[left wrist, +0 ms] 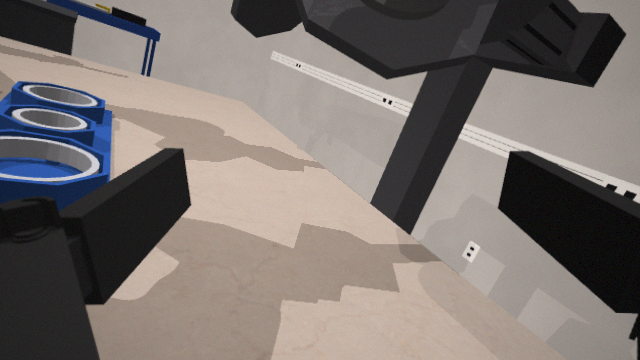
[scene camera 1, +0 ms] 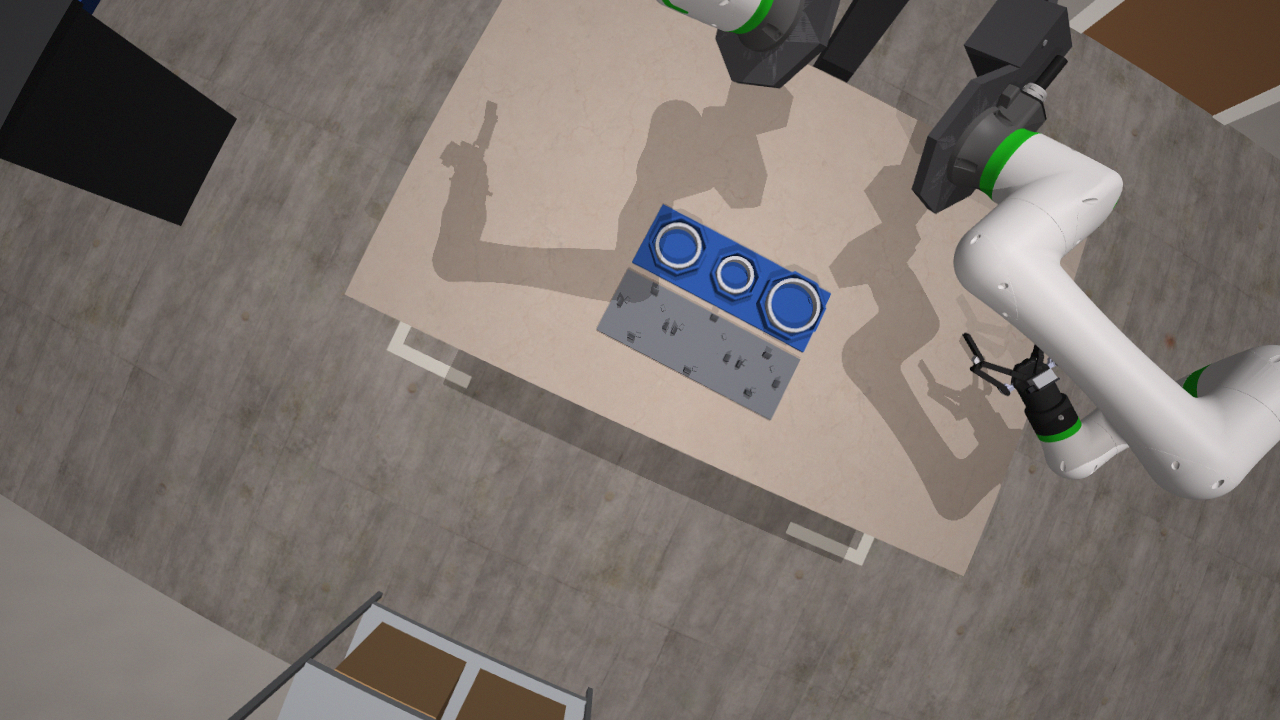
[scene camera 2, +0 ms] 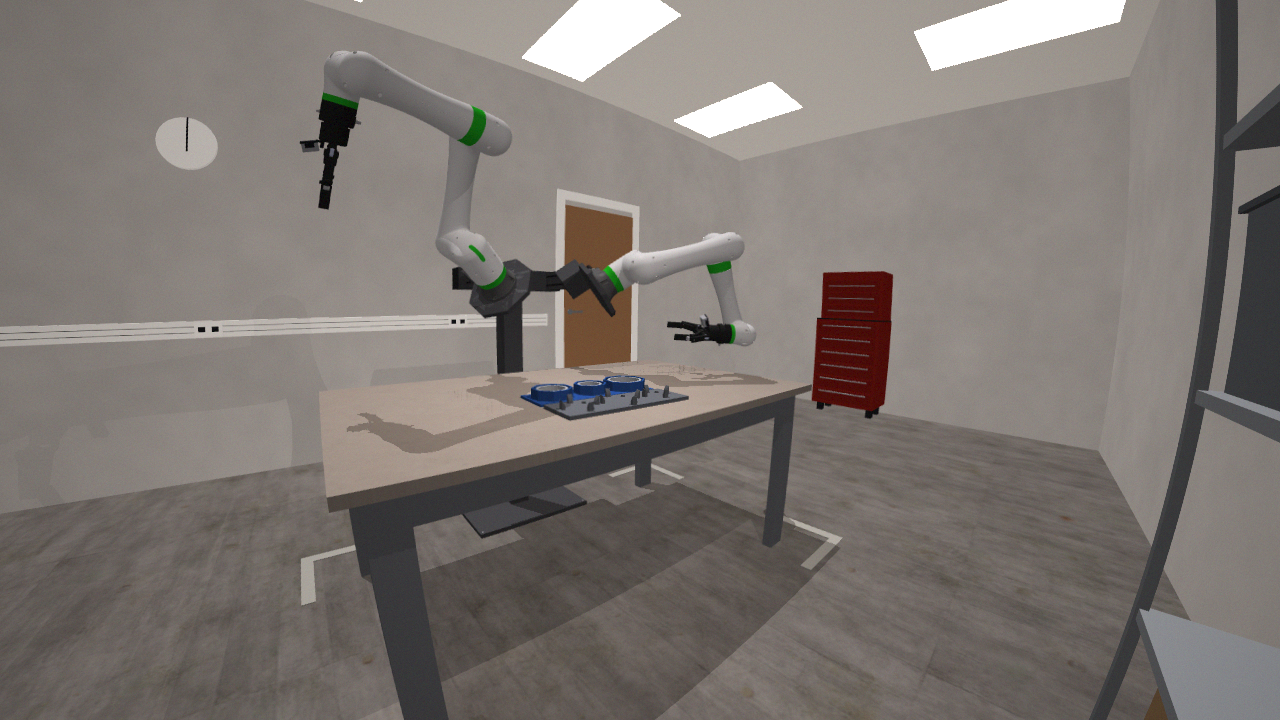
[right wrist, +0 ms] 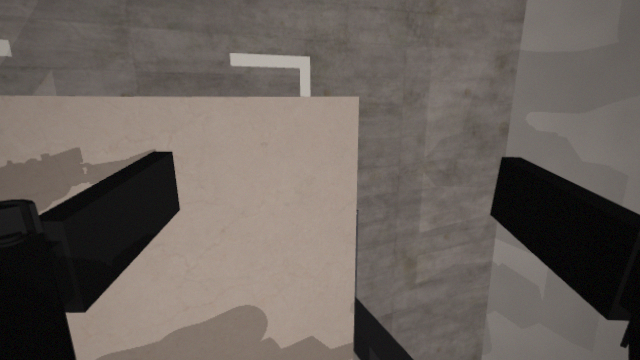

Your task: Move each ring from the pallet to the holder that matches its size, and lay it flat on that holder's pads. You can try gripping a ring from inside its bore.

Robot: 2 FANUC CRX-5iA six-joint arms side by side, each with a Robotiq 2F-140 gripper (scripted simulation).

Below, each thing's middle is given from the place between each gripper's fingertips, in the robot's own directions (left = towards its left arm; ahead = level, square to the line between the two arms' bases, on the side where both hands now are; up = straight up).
The grey holder plate point(scene camera 1: 699, 344) is 370 mm ahead of my left hand point(scene camera 2: 670, 330), 500 mm to the right of it and 200 mm below it. From my left hand the other things lie so: blue pallet point(scene camera 1: 702, 282): 190 mm ahead, 510 mm to the right, 190 mm below; then small ring point(left wrist: 44, 118): 190 mm ahead, 520 mm to the right, 180 mm below.
Now: right hand point(scene camera 2: 323, 203) 82 cm to the right of the small ring, 60 cm above it and 14 cm short of it. Round my right hand: blue pallet (82 cm to the left, 61 cm below, 14 cm ahead); then grey holder plate (84 cm to the left, 62 cm below, 32 cm ahead).
